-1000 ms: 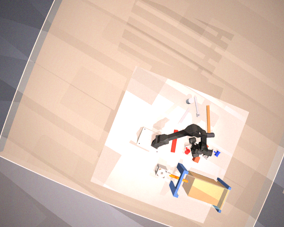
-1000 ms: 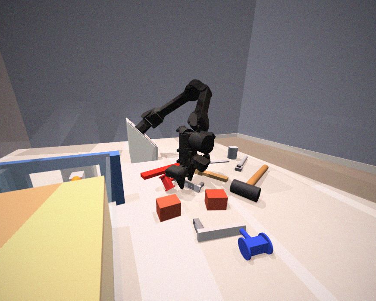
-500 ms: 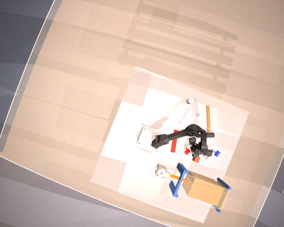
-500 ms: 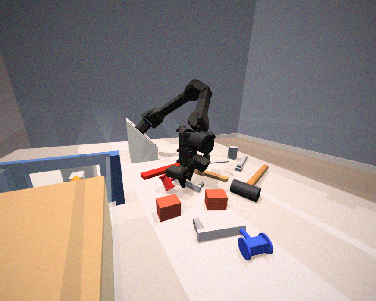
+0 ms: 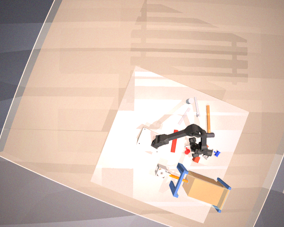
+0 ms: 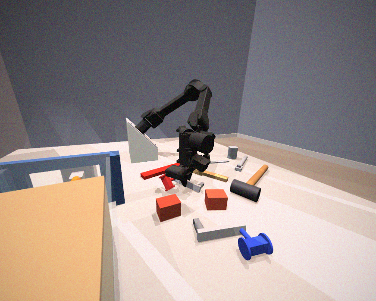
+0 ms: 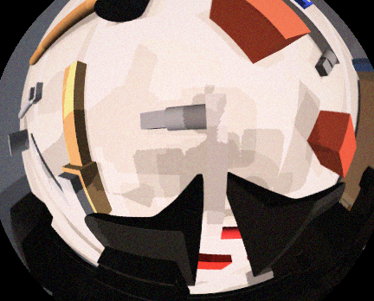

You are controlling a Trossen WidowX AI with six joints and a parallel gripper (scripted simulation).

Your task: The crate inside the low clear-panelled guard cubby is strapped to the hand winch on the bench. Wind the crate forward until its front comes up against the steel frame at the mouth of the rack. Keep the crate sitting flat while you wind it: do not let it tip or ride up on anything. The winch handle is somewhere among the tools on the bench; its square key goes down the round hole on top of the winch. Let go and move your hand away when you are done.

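My gripper tip is 60 mm to the left of the red knob, 20 mm below it and 10 mm past it. Also, from my gripper tip: brush: 120 mm to the left, 70 mm behind, 10 mm above; then red bar: 160 mm behind, 40 mm to the right; then winch handle: 20 mm to the right, 10 mm above.
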